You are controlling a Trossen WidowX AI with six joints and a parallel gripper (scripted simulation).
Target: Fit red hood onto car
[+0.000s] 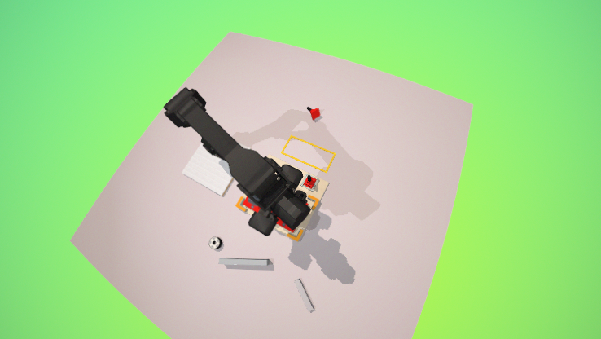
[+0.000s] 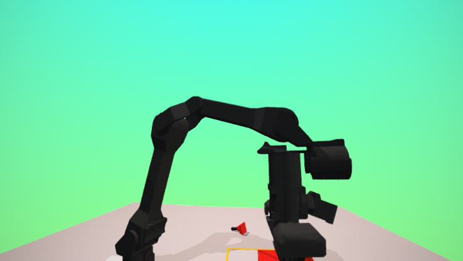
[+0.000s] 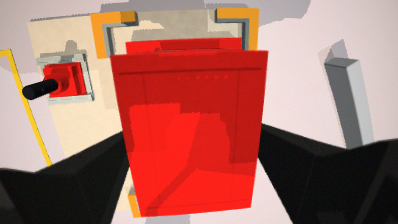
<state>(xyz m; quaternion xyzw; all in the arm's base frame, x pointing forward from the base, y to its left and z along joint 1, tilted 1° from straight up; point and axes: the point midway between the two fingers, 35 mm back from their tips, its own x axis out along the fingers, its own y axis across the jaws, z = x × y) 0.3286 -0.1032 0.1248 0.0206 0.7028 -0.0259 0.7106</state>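
Right now my gripper tip is 120 mm to the right of the grey holder, 70 mm above it and 30 mm short of it. Round my gripper tip: red hood (10 mm above); then grey twin bar (210 mm to the right, 90 mm below, 50 mm behind).
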